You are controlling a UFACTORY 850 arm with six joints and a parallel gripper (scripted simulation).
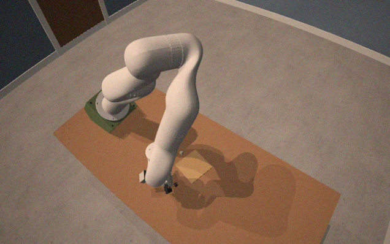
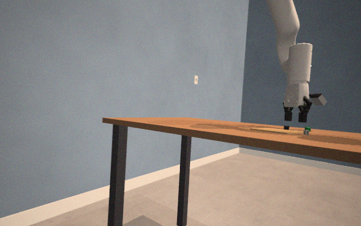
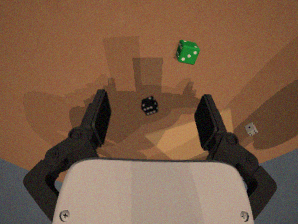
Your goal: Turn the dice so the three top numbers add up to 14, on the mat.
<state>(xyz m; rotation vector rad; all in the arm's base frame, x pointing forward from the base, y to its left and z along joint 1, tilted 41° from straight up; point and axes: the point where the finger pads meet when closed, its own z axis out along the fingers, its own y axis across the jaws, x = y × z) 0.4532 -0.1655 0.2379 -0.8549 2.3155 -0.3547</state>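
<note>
Right now my hand is 30 mm short of the black die, 20 mm to the right of it and 40 mm above it. From my hand the other things lie so: white die 50 mm behind, 190 mm to the left, 40 mm below; then green die 50 mm behind, 40 mm below; then mat 50 mm ahead, 150 mm to the left, 40 mm below.
</note>
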